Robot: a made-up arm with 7 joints.
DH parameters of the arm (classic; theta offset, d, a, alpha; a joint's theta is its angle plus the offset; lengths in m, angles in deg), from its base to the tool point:
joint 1: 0 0.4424 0 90
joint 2: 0 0.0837 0 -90
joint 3: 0 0.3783 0.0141 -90
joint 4: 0 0.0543 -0.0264 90
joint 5: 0 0.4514 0 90
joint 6: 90 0.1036 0.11 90
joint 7: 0 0.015 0 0
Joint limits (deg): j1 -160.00..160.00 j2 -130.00..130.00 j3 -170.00..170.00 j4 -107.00..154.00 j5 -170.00..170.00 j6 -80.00..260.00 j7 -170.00..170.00
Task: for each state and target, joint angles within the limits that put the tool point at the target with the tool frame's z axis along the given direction. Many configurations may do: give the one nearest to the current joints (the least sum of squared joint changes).
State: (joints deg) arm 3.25 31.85 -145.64 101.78 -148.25 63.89 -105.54
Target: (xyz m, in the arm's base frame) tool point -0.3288 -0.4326 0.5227 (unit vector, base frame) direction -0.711 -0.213 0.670
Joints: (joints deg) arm 0.94 -7.80 -154.03 131.11 -170.00 13.58 -105.54
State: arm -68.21 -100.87 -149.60 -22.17 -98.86 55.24 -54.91
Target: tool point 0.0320 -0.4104 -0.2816 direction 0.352 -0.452 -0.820
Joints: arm -73.88 -127.36 -149.61 -23.01 -91.64 89.03 -54.91
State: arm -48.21 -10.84 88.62 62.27 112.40 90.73 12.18
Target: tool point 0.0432 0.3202 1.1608 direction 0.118 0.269 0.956
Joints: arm -38.94 -8.30 109.99 43.31 165.14 65.94 12.18
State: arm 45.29 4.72 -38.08 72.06 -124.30 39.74 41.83
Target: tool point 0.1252 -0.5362 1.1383 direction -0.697 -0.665 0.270
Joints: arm 21.00 27.66 -76.52 70.32 -126.69 24.45 41.83
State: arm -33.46 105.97 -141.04 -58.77 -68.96 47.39 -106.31
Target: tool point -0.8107 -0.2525 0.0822 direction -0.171 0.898 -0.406
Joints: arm 15.35 130.00 -155.41 -16.23 -89.67 12.24 -106.31
